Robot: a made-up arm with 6 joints. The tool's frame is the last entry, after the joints.
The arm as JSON. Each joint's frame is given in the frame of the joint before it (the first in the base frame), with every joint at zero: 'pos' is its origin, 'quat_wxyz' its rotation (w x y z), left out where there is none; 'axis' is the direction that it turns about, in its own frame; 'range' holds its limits. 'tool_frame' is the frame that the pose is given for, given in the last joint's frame.
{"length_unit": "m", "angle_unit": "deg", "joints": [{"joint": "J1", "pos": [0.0, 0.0, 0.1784], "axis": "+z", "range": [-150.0, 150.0]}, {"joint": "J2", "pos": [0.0, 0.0, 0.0], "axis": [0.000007, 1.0, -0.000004], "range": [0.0, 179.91]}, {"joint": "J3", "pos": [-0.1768, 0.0, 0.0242], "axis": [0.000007, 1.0, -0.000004], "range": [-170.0, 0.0]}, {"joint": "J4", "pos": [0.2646, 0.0, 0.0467], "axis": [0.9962, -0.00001, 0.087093], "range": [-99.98, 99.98]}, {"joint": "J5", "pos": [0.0, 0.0, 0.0], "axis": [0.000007, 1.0, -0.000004], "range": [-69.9, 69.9]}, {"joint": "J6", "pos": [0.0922, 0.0, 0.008], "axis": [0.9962, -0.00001, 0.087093], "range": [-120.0, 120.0]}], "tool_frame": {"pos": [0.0, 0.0, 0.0], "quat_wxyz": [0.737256, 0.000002, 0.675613, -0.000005]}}
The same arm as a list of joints. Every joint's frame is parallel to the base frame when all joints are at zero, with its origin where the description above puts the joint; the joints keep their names.
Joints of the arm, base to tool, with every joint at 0 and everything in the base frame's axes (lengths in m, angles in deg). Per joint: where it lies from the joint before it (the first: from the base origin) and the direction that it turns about. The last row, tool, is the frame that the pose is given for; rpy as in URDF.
J1: origin 0 0 0.1784 axis 0 0 1
J2: origin 0 0 0 axis 0 1 0
J3: origin -0.1768 0 0.0242 axis 0 1 0
J4: origin 0.2646 0 0.0467 axis 0.9962 0 0.0871
J5: origin 0 0 0 axis 0 1 0
J6: origin 0.0922 0 0.008 axis 0.9962 0 0.0871
tool: origin 0 0 0 rpy 0 85 0
Joint limits (deg, base to tool): -150..150 0..179.91 -170..0 -99.98..99.98 -69.9..69.9 -120..120

